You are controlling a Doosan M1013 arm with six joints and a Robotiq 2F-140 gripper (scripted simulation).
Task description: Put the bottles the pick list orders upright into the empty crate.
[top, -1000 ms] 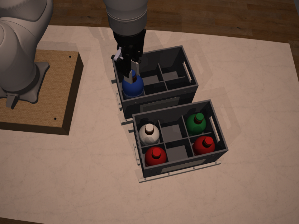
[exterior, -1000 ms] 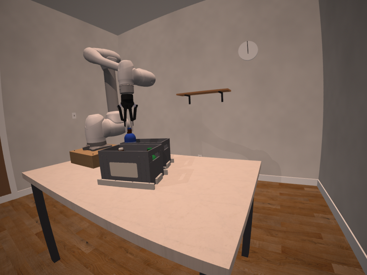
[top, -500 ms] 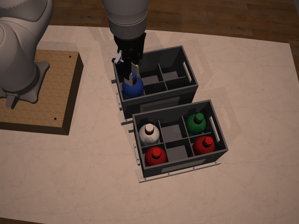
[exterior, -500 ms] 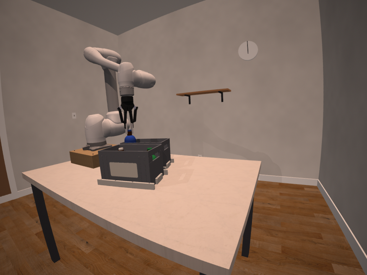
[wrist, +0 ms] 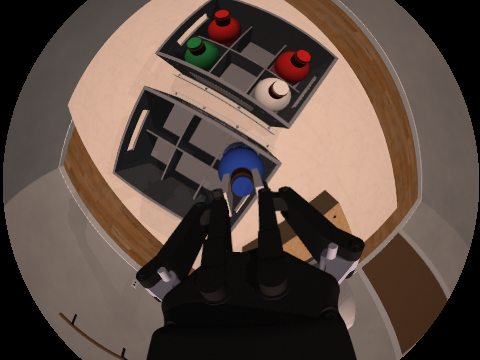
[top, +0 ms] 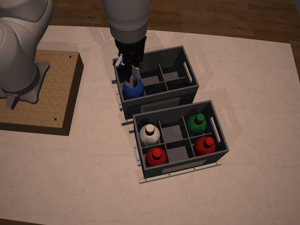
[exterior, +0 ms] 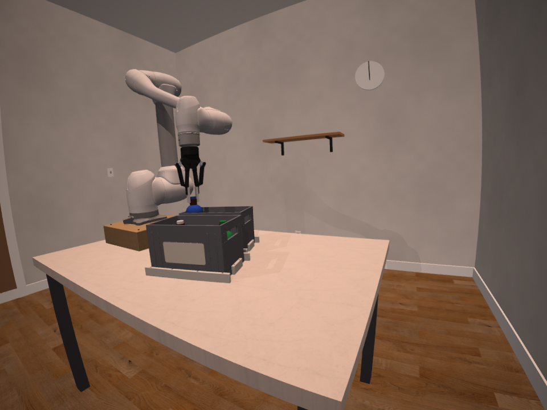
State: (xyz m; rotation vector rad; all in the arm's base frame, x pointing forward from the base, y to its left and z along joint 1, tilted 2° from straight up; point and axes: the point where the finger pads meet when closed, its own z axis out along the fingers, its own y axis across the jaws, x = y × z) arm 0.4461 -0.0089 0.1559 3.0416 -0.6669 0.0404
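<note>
My gripper is now 80 mm above the blue bottle. From my hand the other things lie so: green bottle (240 mm ahead, 160 mm below, 70 mm to the right); then pick list (250 mm below, 210 mm to the left); then white bottle (160 mm below, 130 mm to the right, 80 mm ahead).
</note>
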